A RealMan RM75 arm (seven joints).
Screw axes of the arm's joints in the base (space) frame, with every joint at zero. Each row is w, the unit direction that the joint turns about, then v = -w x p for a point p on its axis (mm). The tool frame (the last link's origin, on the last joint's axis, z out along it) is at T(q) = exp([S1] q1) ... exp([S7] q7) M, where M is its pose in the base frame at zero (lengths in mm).
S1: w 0 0 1 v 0 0 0
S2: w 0 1 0 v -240.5 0 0
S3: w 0 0 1 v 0 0 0
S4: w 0 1 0 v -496.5 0 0
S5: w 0 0 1 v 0 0 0
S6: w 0 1 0 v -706.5 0 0
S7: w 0 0 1 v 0 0 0
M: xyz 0 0 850.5 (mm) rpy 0 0 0 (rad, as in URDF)
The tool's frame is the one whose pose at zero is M.
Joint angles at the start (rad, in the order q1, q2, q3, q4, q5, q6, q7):
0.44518 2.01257 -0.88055 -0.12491 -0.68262 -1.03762 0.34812
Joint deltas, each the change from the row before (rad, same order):
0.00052 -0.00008 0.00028 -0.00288 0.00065 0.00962 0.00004
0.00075 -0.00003 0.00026 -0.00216 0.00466 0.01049 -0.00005
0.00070 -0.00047 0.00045 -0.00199 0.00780 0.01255 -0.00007
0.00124 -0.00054 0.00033 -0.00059 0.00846 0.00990 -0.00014
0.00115 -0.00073 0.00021 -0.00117 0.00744 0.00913 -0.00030
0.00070 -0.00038 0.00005 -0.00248 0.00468 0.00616 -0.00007
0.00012 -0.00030 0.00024 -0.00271 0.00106 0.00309 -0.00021
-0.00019 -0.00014 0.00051 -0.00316 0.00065 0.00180 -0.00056
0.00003 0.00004 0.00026 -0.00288 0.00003 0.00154 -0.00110
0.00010 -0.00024 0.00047 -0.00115 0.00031 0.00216 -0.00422
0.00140 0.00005 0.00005 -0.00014 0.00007 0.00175 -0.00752
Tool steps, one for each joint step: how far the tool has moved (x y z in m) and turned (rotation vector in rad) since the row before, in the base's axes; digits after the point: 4 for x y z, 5 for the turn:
0.0008 0.0007 0.0003 -0.00070 -0.00222 -0.00682
0.0011 0.0007 0.0006 0.00177 -0.00008 -0.00929
0.0016 0.0007 0.0010 0.00382 0.00101 -0.01256
0.0013 0.0007 0.0009 0.00431 0.00220 -0.01067
0.0011 0.0007 0.0010 0.00403 0.00124 -0.00920
0.0005 0.0007 0.0010 0.00328 0.00018 -0.00496
0.0001 0.0005 0.0007 0.00168 -0.00136 -0.00132
0.0000 0.0005 0.0008 0.00219 -0.00171 -0.00004
-0.0002 0.0005 0.0006 0.00133 -0.00235 0.00060
0.0002 0.0002 0.0004 0.00057 -0.00478 -0.00093
-0.0003 0.0005 -0.0001 -0.00062 -0.00761 0.00070

